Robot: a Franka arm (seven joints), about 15 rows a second.
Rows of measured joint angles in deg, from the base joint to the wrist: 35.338 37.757 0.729 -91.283 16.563 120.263 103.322; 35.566 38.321 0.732 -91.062 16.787 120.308 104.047; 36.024 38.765 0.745 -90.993 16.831 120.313 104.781; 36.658 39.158 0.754 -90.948 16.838 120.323 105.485; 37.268 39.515 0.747 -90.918 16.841 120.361 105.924; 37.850 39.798 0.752 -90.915 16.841 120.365 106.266; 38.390 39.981 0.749 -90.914 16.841 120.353 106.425; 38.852 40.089 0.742 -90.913 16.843 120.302 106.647; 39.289 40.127 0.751 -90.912 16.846 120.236 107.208; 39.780 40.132 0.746 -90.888 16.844 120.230 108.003; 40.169 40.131 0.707 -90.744 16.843 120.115 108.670; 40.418 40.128 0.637 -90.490 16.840 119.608 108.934; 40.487 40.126 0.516 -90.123 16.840 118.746 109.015
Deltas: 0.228 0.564 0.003 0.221 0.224 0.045 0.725; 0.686 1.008 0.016 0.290 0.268 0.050 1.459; 1.320 1.401 0.025 0.335 0.275 0.060 2.163; 1.930 1.758 0.018 0.365 0.278 0.098 2.602; 2.512 2.041 0.023 0.368 0.278 0.102 2.944; 3.052 2.224 0.020 0.369 0.278 0.090 3.103; 3.514 2.332 0.013 0.370 0.280 0.039 3.325; 3.951 2.370 0.022 0.371 0.283 -0.027 3.886; 4.442 2.375 0.017 0.395 0.281 -0.033 4.681; 4.831 2.374 -0.022 0.539 0.280 -0.148 5.348; 5.080 2.371 -0.092 0.793 0.277 -0.655 5.612; 5.149 2.369 -0.213 1.160 0.277 -1.517 5.693
